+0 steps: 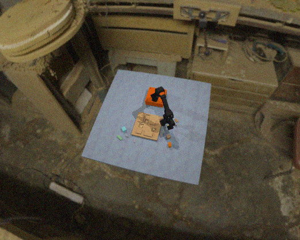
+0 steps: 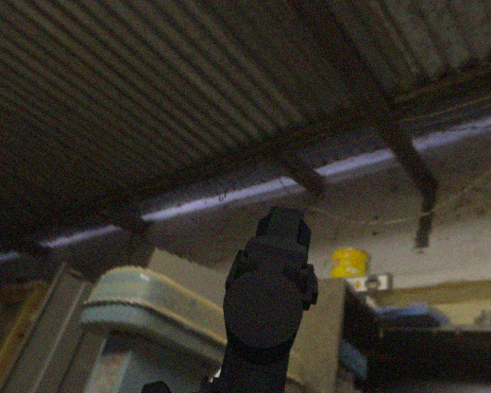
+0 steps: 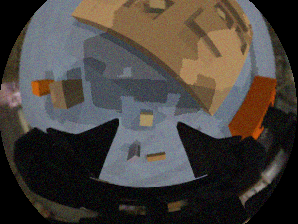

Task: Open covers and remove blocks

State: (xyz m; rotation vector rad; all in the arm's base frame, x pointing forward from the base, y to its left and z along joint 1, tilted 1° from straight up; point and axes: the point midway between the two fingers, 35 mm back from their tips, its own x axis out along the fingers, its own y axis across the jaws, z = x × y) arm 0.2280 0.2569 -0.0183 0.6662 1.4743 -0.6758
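My gripper tip is 100 mm short of the tan puzzle board and 220 mm to the left of it. Also, from my gripper tip: magenta piece: 110 mm behind, 50 mm to the right, 10 mm below; small grey piece: 30 mm behind, 80 mm to the left, 10 mm below; brown block: 130 mm ahead, 60 mm to the left.
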